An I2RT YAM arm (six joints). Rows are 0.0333 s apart.
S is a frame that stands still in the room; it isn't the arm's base.
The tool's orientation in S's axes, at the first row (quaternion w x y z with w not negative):
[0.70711 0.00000 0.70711 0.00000]
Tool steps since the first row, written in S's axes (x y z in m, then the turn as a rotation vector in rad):
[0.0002 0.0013 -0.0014 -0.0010 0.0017 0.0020]
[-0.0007 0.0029 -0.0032 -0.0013 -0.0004 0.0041]
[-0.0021 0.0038 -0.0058 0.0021 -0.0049 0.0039]
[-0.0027 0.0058 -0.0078 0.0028 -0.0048 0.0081]
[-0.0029 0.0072 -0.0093 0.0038 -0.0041 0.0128]
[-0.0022 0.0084 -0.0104 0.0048 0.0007 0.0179]
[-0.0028 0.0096 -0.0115 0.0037 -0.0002 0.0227]
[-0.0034 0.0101 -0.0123 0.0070 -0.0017 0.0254]
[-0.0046 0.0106 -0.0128 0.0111 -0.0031 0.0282]
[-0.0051 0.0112 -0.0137 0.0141 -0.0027 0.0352]
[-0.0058 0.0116 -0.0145 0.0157 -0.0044 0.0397]
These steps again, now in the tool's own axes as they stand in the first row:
[0.0014 0.0013 0.0002 -0.0020 0.0017 -0.0010]
[0.0032 0.0029 -0.0007 -0.0041 -0.0004 -0.0013]
[0.0058 0.0038 -0.0021 -0.0039 -0.0049 0.0021]
[0.0078 0.0058 -0.0027 -0.0081 -0.0048 0.0028]
[0.0093 0.0072 -0.0029 -0.0128 -0.0041 0.0038]
[0.0104 0.0084 -0.0022 -0.0179 0.0007 0.0048]
[0.0115 0.0096 -0.0028 -0.0227 -0.0002 0.0037]
[0.0123 0.0101 -0.0034 -0.0254 -0.0017 0.0070]
[0.0128 0.0106 -0.0046 -0.0282 -0.0031 0.0111]
[0.0137 0.0112 -0.0051 -0.0352 -0.0027 0.0141]
[0.0145 0.0116 -0.0058 -0.0397 -0.0044 0.0157]

